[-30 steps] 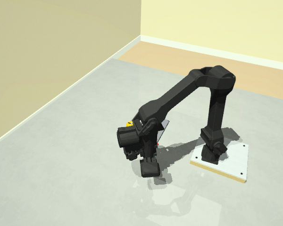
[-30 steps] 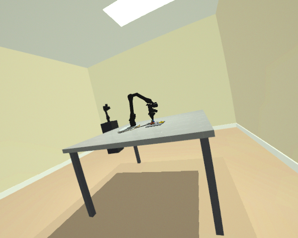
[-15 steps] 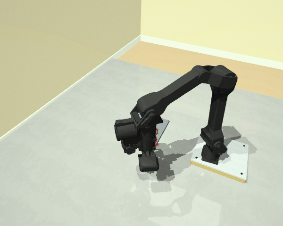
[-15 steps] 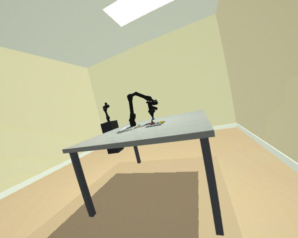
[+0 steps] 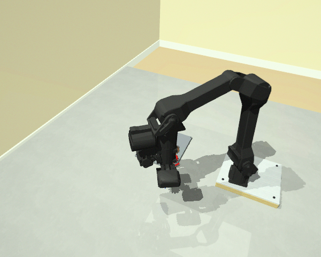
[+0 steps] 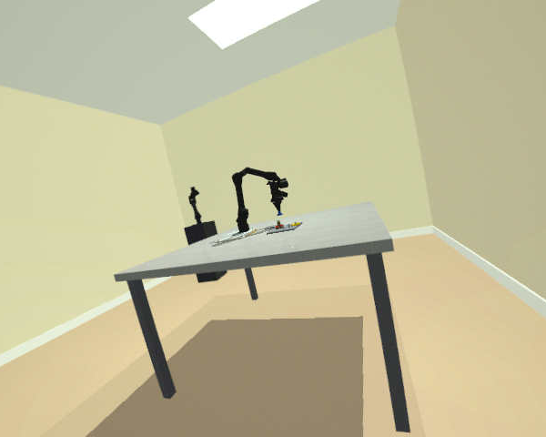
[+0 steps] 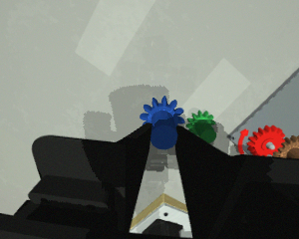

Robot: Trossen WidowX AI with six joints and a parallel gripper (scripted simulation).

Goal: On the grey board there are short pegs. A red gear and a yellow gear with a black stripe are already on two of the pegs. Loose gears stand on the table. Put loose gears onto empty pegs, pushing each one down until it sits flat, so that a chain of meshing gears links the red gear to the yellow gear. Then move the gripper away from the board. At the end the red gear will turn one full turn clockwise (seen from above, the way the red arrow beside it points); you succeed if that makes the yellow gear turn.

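My gripper tip is now 4 cm short of the brown gear, 22 cm to the left of it and 7 cm above it. Also, from my gripper tip: blue gear: 1 cm below; then green gear: 7 cm to the right, 8 cm below; then red arrow: 1 cm ahead, 15 cm to the right, 9 cm below.
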